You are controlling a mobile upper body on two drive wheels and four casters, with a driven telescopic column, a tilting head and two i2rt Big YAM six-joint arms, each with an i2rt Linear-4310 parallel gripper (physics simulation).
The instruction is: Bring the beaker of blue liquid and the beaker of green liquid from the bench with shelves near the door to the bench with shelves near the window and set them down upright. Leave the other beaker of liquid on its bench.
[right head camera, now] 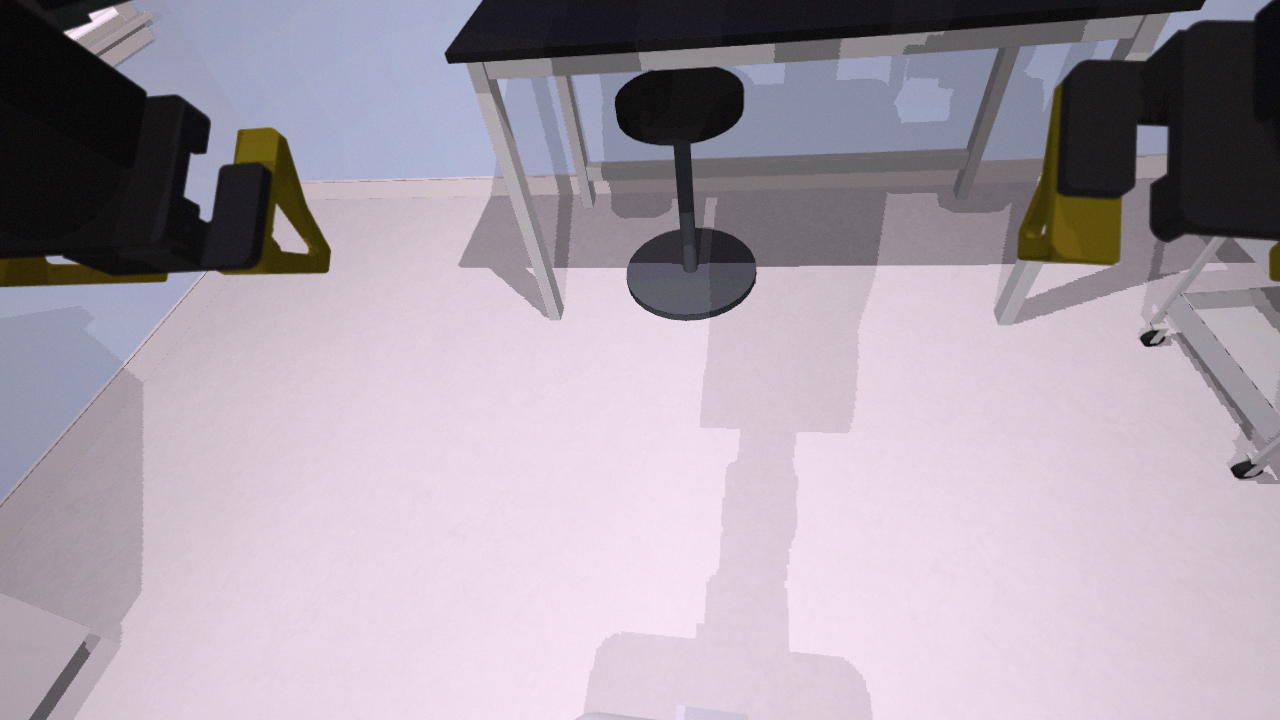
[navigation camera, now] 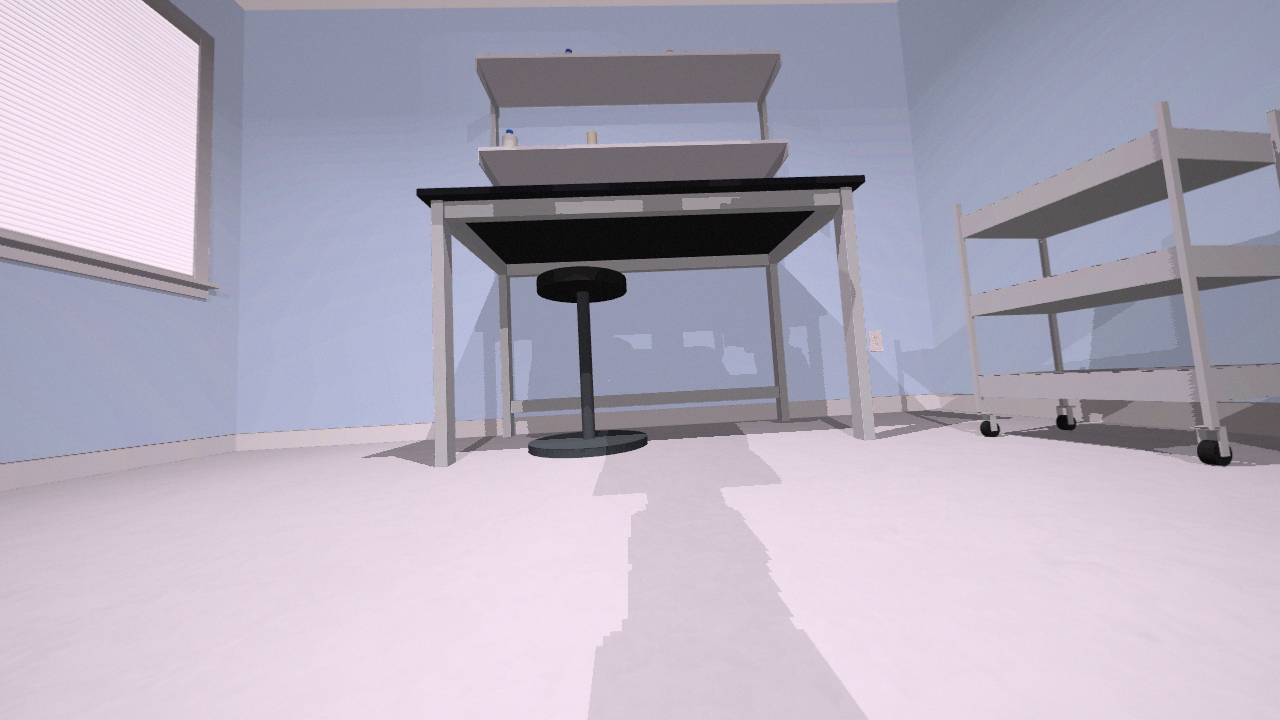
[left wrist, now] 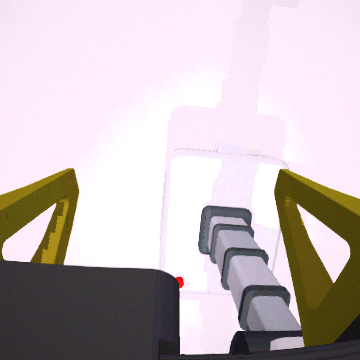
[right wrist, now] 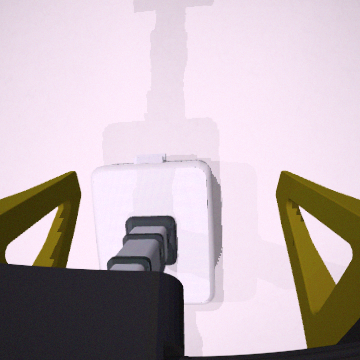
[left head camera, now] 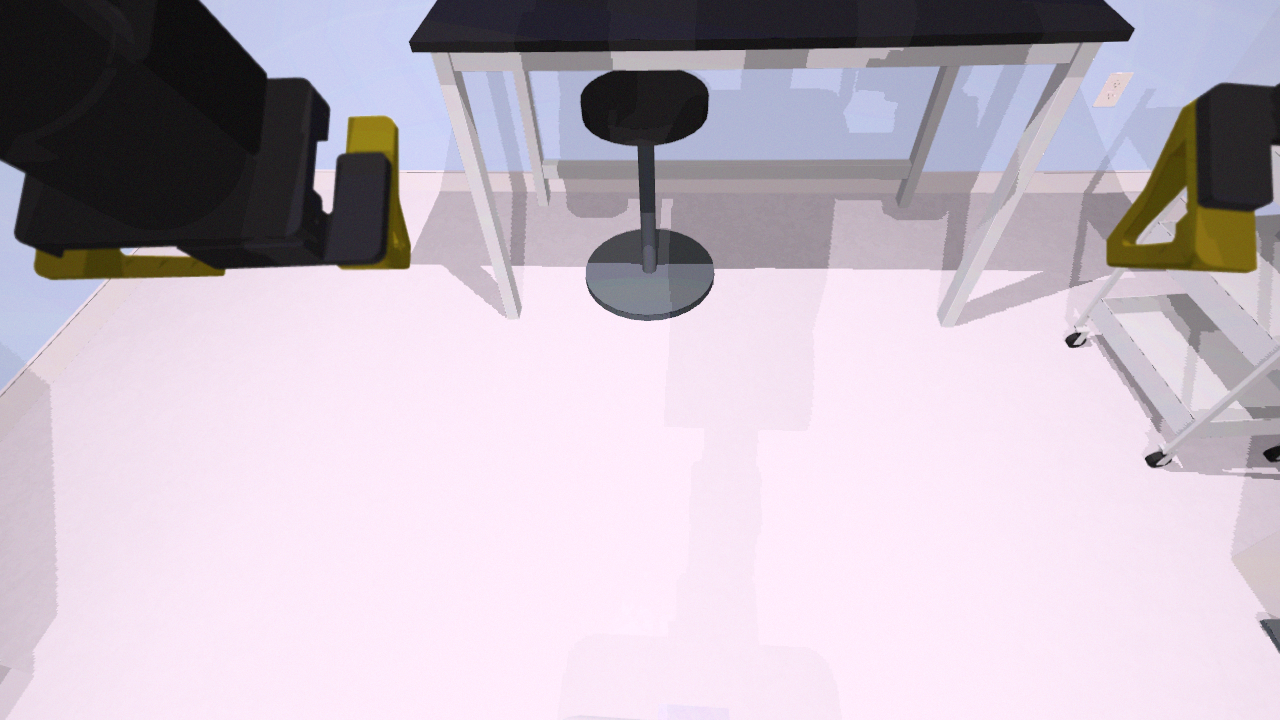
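Observation:
The bench with shelves near the window stands ahead, with a black top and pale legs. Its two shelves show above the top in the navigation camera view. The beakers of blue and green liquid and the other beaker do not show in these views. The bench near the door does not show either. My left gripper is open and empty, at the left of the head views, above the floor. My right gripper is open and empty, at the right of the head views, above the floor.
A black round stool stands at the bench's front, left of its middle. A white wheeled cart stands at the right. A window is on the left wall. Small containers stand on the shelves.

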